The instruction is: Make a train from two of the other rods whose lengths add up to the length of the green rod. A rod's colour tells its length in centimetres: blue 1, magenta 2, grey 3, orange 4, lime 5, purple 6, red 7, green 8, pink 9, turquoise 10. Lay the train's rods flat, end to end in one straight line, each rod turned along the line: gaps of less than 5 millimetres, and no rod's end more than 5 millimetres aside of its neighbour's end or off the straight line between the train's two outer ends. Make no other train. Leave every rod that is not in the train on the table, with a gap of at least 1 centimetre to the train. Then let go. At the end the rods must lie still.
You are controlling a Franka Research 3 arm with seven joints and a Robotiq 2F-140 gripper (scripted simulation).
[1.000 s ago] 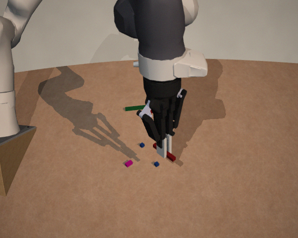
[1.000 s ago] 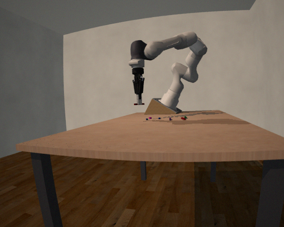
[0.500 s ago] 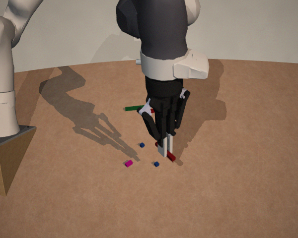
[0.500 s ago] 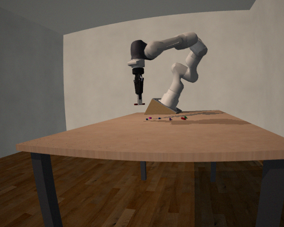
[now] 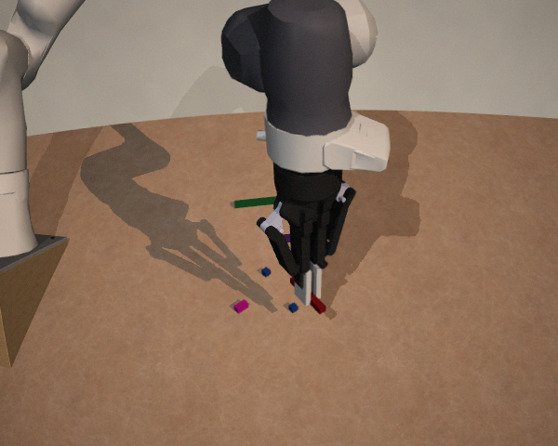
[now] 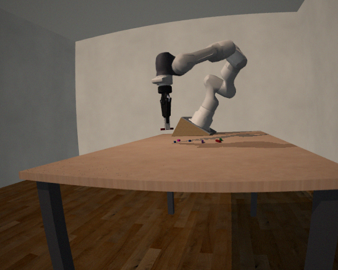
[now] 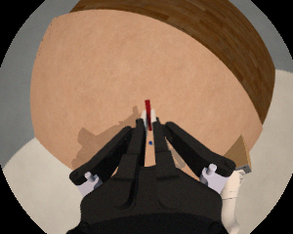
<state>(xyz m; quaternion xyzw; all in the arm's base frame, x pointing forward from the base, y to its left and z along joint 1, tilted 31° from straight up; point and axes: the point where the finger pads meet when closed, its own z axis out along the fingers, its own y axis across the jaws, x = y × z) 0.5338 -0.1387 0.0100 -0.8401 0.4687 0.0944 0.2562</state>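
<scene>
The magenta rod lies 100 mm behind my hand, 40 mm to the left of it and 100 mm below it. From my hand the other things lie so: purple rod 190 mm to the left, 100 mm below; then green rod 80 mm behind, 280 mm to the left, 100 mm below.
</scene>
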